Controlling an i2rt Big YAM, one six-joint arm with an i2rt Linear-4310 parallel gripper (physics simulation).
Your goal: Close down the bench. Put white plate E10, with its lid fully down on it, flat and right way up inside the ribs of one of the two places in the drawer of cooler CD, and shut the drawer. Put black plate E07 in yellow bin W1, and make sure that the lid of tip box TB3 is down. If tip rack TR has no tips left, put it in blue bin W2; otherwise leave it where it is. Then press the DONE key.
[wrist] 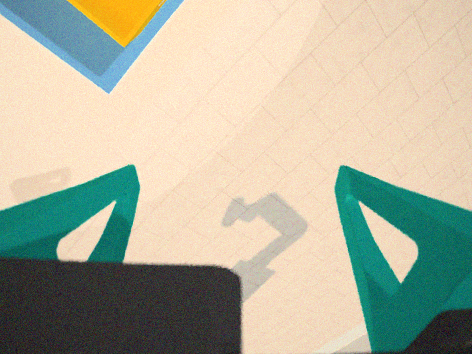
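The corner of a yellow bin, which looks like W1, shows at the top left; the rest of it is outside the view. My gripper is open, its two green fingers wide apart with nothing between them. It hangs beyond the corner of the blue work surface, over the pale floor, with the yellow bin ahead and to the left. Plates E10 and E07, cooler CD, tip box TB3, tip rack TR, bin W2 and the DONE key do not show in this view.
The corner of the blue work surface juts in at the top left beneath the yellow bin. The pale tiled floor lies far below, with a grey shadow of the arm on it. A light strip crosses the bottom right.
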